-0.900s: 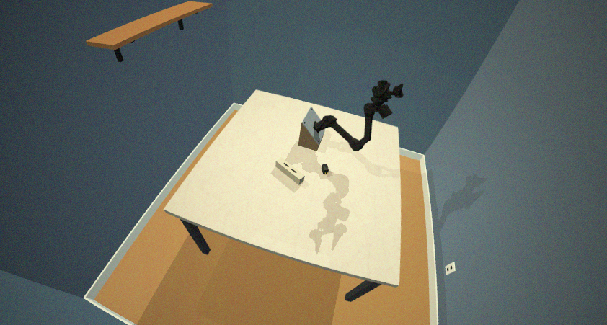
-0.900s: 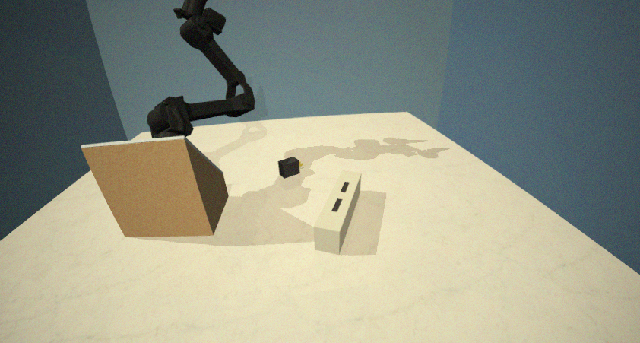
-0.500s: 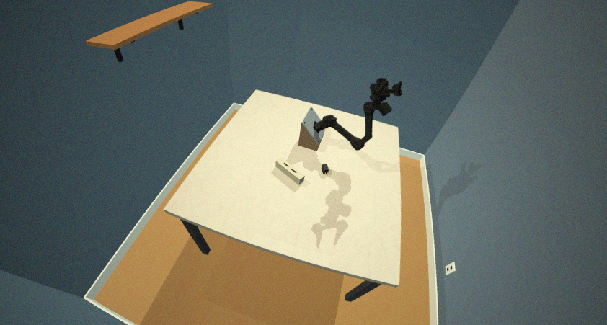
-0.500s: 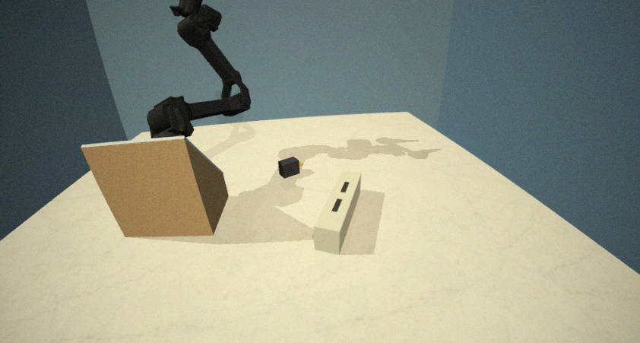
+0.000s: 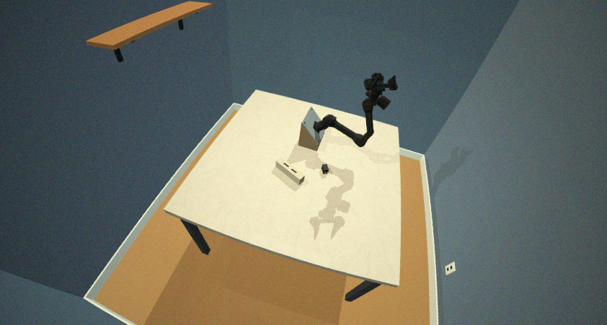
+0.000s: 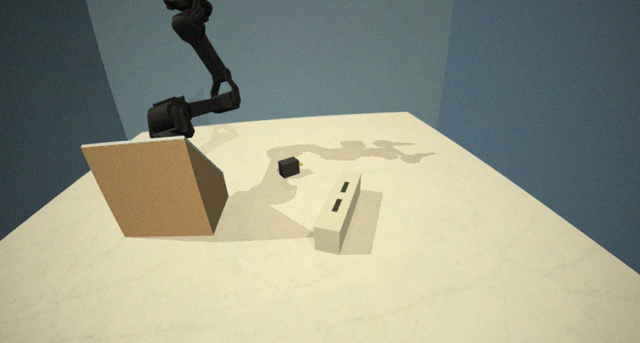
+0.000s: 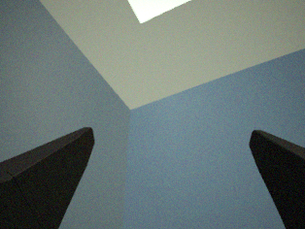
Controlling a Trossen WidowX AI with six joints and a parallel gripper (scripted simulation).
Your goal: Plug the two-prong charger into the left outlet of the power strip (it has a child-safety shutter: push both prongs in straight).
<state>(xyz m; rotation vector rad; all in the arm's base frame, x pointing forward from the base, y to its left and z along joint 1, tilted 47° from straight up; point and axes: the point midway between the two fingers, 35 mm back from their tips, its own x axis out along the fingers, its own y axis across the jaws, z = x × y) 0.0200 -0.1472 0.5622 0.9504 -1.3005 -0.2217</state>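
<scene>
Now: the black charger 620 mm below my gripper tip, 190 mm ahead of it and 180 mm to the right of it.
</scene>
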